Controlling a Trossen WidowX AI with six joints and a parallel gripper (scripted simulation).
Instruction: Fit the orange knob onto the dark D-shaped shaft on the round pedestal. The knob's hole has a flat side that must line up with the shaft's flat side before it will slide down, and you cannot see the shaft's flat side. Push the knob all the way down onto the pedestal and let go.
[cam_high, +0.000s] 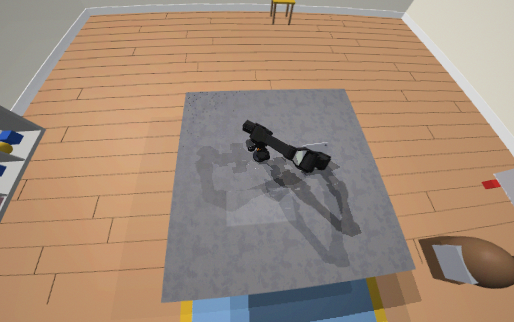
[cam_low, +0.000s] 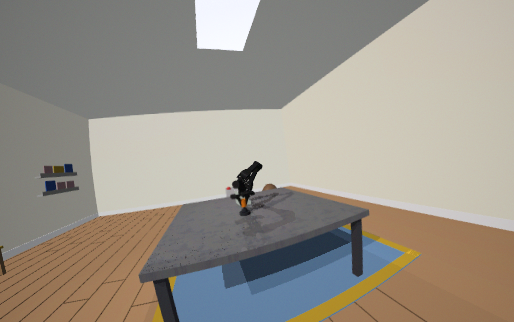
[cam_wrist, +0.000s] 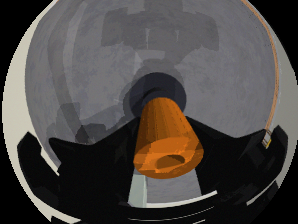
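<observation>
Now: the orange knob 20 mm above my gripper tip. The rest, counted from my gripper tip: dark round pedestal 40 mm below.
</observation>
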